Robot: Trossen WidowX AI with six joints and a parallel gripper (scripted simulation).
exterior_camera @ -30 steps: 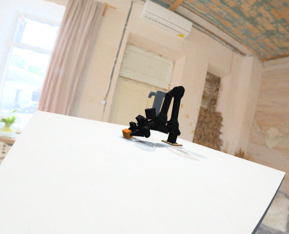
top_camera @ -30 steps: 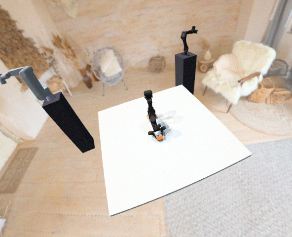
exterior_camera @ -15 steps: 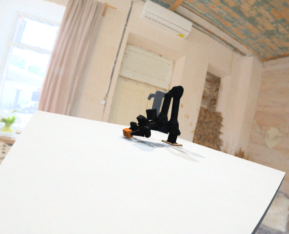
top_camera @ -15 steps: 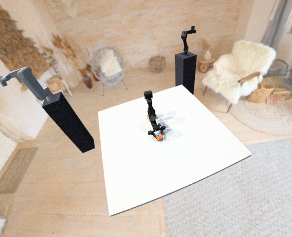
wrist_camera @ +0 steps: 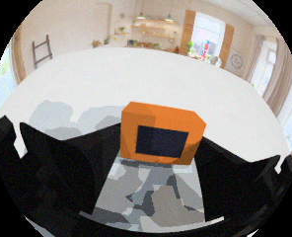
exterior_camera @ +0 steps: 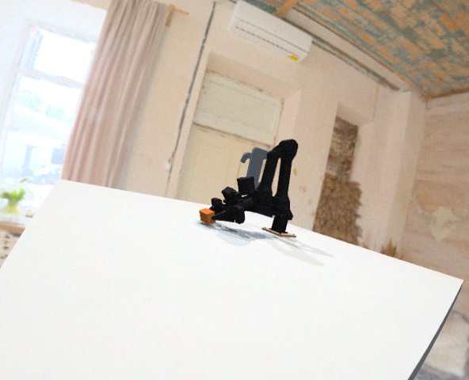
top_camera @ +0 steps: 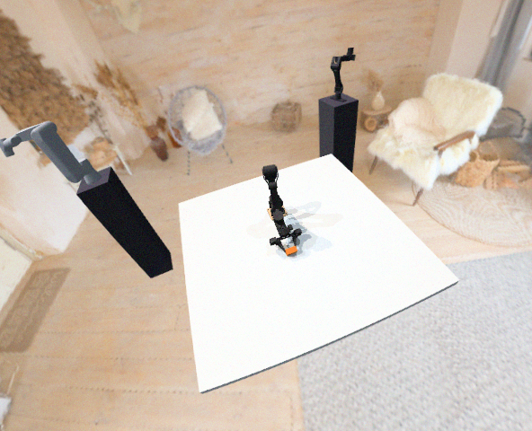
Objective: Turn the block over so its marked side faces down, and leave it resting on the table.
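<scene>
The orange block is 1 cm behind my gripper tip.
</scene>
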